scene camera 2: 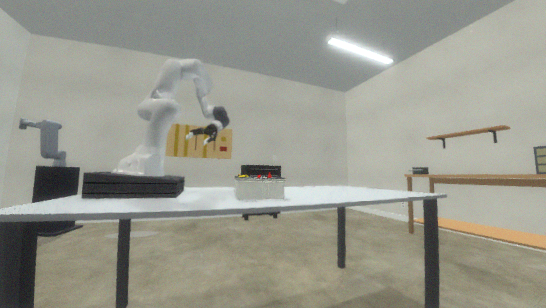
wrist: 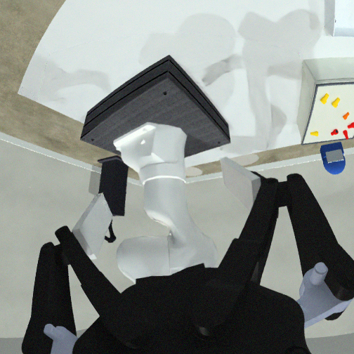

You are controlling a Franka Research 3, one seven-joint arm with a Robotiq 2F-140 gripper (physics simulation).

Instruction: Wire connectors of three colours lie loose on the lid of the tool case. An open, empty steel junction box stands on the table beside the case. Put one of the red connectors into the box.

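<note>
The pale tool case (scene camera 2: 260, 189) (wrist: 307, 100) stands on the table, at the right edge of the wrist view. On its white lid (wrist: 327, 117) lie red connectors (wrist: 334, 132) (scene camera 2: 269, 175), yellow connectors (wrist: 325, 98) (scene camera 2: 242, 176) and an orange connector (wrist: 346, 116). The lid is cut off by the frame edge. A pale box (wrist: 345, 20), partly in view at the top right, may be the steel junction box; its inside does not show. My gripper (scene camera 2: 198, 139) (wrist: 163, 188) is open and empty, high above the table, left of the case in the scene view.
The arm's dark base block (scene camera 2: 132, 185) (wrist: 160, 107) stands on the white table (scene camera 2: 330, 195) (wrist: 85, 45), left of the case. A black object (scene camera 2: 261, 171) shows behind the case. A blue object (wrist: 333, 165) shows beyond the table edge. A wooden bench (scene camera 2: 480, 176) is at the right.
</note>
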